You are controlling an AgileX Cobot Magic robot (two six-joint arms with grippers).
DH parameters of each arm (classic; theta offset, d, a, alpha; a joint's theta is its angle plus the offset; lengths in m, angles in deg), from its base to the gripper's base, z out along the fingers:
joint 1: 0 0.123 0 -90
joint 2: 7.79 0 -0.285 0
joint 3: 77.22 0 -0.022 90
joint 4: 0 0.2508 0 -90
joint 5: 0 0 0.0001 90
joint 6: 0 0.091 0 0
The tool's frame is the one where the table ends.
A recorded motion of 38 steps. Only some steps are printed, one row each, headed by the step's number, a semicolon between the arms.
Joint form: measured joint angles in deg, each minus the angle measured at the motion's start. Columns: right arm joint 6, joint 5, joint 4, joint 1, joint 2, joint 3; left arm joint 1, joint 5, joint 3, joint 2, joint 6, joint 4.
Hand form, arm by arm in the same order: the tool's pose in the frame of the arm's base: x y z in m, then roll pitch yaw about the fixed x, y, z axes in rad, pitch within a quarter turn. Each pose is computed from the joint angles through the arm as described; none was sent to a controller.
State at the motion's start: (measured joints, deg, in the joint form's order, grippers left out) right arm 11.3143 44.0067 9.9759 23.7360 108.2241 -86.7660; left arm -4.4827 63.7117 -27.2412 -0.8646 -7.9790 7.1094
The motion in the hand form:
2: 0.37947 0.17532 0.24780 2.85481 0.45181 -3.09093; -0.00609 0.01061 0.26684 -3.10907 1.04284 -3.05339
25: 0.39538 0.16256 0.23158 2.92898 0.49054 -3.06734; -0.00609 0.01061 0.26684 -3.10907 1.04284 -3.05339
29: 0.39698 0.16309 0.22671 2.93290 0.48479 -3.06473; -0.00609 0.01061 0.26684 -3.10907 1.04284 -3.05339
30: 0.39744 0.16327 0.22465 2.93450 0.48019 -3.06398; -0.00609 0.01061 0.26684 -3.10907 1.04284 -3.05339
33: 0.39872 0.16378 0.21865 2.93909 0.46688 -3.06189; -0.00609 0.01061 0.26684 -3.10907 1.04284 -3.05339
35: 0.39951 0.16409 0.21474 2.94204 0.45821 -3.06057; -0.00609 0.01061 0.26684 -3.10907 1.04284 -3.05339
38: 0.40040 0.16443 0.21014 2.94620 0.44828 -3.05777; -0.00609 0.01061 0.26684 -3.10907 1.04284 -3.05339
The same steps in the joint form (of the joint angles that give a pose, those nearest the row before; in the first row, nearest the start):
2: -0.06 -0.11 -0.08 -0.43 0.42 0.00; 0.00 0.00 0.00 0.00 0.00 0.00
25: -0.39 -3.44 -4.29 -2.17 2.92 -0.04; 0.00 0.00 0.00 0.00 0.00 0.00
29: -0.46 -3.75 -4.34 -2.17 3.60 -0.04; 0.00 0.00 0.00 0.00 0.00 0.00
30: -0.46 -3.75 -4.34 -2.17 3.88 -0.04; 0.00 0.00 0.00 0.00 0.00 0.00
33: -0.46 -3.75 -4.34 -2.17 4.68 -0.04; 0.00 0.00 0.00 0.00 0.00 0.00
35: -0.46 -3.75 -4.34 -2.17 5.20 -0.04; 0.00 0.00 0.00 0.00 0.00 0.00
38: -0.52 -3.75 -4.35 -2.17 5.81 -0.04; 0.00 0.00 0.00 0.00 0.00 0.00

